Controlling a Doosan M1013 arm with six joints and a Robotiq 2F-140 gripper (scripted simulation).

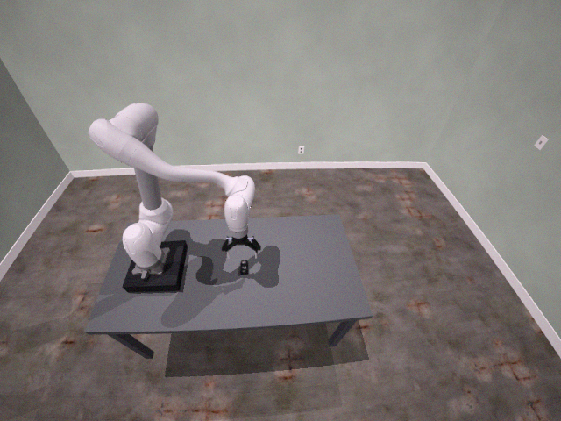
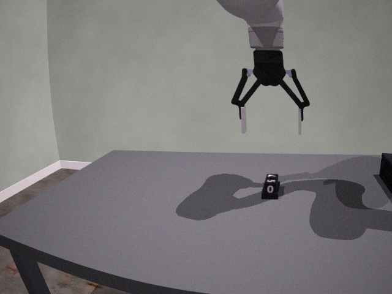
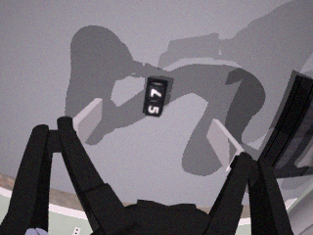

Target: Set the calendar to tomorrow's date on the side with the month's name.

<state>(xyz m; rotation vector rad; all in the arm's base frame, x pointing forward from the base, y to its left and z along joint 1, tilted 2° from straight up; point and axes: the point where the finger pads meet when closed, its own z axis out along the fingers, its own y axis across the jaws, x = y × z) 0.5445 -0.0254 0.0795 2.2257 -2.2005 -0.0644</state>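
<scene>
My hand is 140 mm above the black number cube. Also, from my hand: tray 160 mm below, 20 mm to the left.
</scene>
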